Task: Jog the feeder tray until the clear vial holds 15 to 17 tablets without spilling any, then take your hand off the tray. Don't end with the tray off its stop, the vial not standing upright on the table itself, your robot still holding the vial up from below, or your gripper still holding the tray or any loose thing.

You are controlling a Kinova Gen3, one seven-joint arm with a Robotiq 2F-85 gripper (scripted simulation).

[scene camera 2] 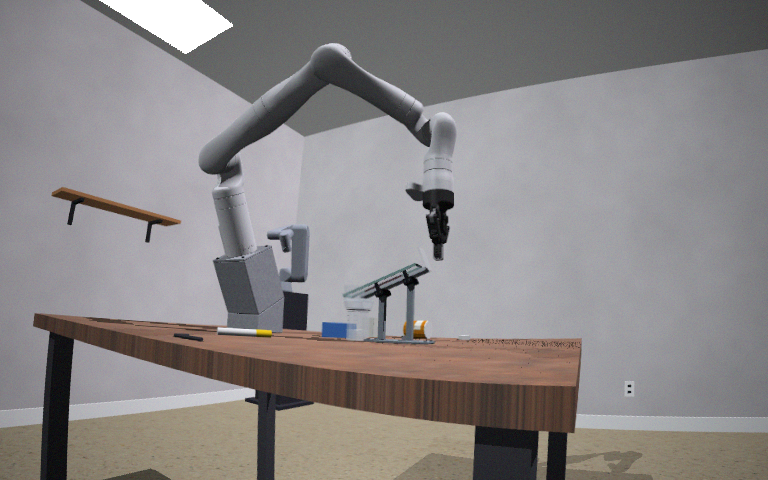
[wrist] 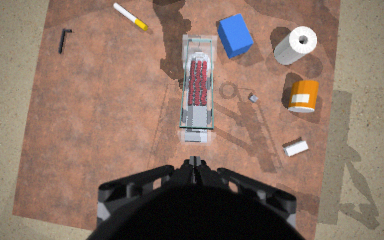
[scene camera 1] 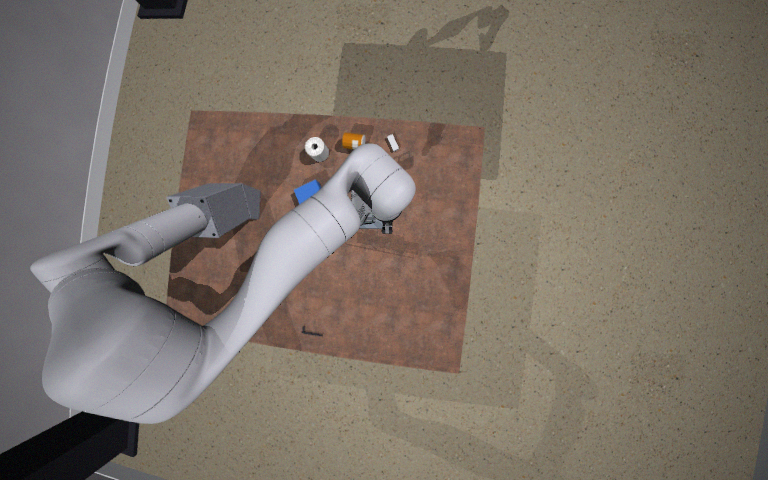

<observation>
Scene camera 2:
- gripper: 438,260
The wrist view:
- gripper: 194,163
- blue box: 234,35
</observation>
